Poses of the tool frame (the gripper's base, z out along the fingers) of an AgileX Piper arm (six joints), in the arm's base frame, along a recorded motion.
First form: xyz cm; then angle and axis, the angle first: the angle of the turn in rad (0 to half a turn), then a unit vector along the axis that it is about.
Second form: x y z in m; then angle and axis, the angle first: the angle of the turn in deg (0 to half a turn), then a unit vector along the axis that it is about. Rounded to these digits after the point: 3 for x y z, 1 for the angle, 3 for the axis.
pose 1, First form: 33.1, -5.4, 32.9, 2.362, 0.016, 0.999, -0.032
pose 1, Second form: 0.331, -0.054, 0.329, 135.3, 0.016, 0.999, -0.032
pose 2, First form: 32.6, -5.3, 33.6, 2.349, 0.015, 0.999, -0.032
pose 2, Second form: 0.326, -0.053, 0.336, 134.6, 0.015, 0.999, -0.032
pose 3, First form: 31.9, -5.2, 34.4, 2.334, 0.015, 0.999, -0.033
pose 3, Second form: 0.319, -0.052, 0.344, 133.7, 0.015, 0.999, -0.033
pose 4, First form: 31.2, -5.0, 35.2, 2.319, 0.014, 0.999, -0.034
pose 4, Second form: 0.312, -0.050, 0.352, 132.9, 0.014, 0.999, -0.034
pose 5, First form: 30.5, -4.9, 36.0, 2.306, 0.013, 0.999, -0.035
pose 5, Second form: 0.305, -0.049, 0.360, 132.1, 0.013, 0.999, -0.035
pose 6, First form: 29.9, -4.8, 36.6, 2.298, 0.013, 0.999, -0.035
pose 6, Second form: 0.299, -0.048, 0.366, 131.7, 0.013, 0.999, -0.035
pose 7, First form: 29.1, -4.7, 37.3, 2.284, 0.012, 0.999, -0.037
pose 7, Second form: 0.291, -0.047, 0.373, 130.9, 0.012, 0.999, -0.037
